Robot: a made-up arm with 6 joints.
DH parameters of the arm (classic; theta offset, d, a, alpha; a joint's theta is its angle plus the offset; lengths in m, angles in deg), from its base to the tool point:
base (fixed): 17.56 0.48 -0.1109 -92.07
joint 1: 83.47 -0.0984 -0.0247 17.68
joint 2: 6.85 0.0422 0.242 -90
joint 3: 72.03 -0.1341 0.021 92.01
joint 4: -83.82 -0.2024 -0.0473 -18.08
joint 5: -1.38 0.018 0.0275 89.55
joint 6: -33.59 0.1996 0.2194 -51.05
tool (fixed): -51.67 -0.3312 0 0
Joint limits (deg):
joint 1: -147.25..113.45
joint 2: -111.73..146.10
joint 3: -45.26..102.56
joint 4: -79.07..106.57
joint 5: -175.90..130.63
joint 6: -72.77..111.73
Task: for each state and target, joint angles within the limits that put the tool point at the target. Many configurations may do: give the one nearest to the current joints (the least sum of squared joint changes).
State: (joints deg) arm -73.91 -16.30 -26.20 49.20 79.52 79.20
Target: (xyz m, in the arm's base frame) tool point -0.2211 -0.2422 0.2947
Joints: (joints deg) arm -62.63 -7.65 -6.55 67.04 97.16 70.01
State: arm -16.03 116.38 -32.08 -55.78 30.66 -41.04
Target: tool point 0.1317 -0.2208 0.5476
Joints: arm -18.38 106.97 1.36 -46.22 31.47 -23.81
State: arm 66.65 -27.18 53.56 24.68 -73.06 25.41
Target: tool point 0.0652 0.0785 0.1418
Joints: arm 89.81 -3.55 23.52 24.87 -67.15 23.99
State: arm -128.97 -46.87 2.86 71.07 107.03 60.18
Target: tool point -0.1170 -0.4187 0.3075
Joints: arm -106.35 -24.67 -23.20 71.85 95.05 21.14
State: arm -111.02 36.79 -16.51 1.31 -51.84 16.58
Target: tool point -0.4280 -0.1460 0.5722
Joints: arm -133.54 12.49 11.79 5.68 -53.31 19.20
